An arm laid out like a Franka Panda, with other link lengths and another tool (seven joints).
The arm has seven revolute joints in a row. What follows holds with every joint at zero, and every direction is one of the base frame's. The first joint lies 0.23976 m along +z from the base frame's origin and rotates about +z. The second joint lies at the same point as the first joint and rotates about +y. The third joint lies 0.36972 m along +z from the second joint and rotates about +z. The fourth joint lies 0.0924 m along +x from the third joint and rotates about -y. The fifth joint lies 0.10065 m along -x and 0.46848 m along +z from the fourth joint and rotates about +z. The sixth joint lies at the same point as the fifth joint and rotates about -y. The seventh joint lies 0.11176 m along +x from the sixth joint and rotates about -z. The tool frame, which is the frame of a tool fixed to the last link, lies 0.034 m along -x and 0.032 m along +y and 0.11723 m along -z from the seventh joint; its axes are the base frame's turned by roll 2.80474, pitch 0 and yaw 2.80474 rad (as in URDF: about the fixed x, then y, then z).
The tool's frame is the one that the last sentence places.
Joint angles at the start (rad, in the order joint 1, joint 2, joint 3, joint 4, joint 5, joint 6, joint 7):
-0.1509 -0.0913 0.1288 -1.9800 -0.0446 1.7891 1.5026
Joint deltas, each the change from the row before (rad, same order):
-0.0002 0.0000 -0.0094 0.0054 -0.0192 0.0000 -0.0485
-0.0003 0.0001 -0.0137 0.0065 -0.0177 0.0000 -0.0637
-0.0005 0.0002 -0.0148 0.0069 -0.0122 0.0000 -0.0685
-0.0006 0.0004 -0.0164 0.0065 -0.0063 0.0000 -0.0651
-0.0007 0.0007 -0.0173 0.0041 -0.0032 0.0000 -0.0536
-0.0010 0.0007 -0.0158 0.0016 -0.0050 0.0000 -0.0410
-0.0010 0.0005 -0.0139 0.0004 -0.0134 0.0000 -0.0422
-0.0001 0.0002 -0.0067 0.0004 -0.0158 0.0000 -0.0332
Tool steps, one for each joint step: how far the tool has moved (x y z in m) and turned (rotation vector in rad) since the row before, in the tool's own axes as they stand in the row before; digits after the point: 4 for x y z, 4 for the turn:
-0.0069 0.0015 -0.0020 -0.0089 -0.0003 -0.0456
-0.0096 0.0015 -0.0024 -0.0081 0.0048 -0.0548
-0.0102 0.0008 -0.0027 -0.0065 0.0102 -0.0553
-0.0110 0.0002 -0.0026 -0.0047 0.0133 -0.0475
-0.0116 -0.0008 -0.0011 -0.0017 0.0117 -0.0343
-0.0110 -0.0017 0.0002 0.0009 0.0063 -0.0248
-0.0103 -0.0028 0.0008 0.0027 0.0001 -0.0323
-0.0053 -0.0023 0.0003 0.0025 -0.0035 -0.0329

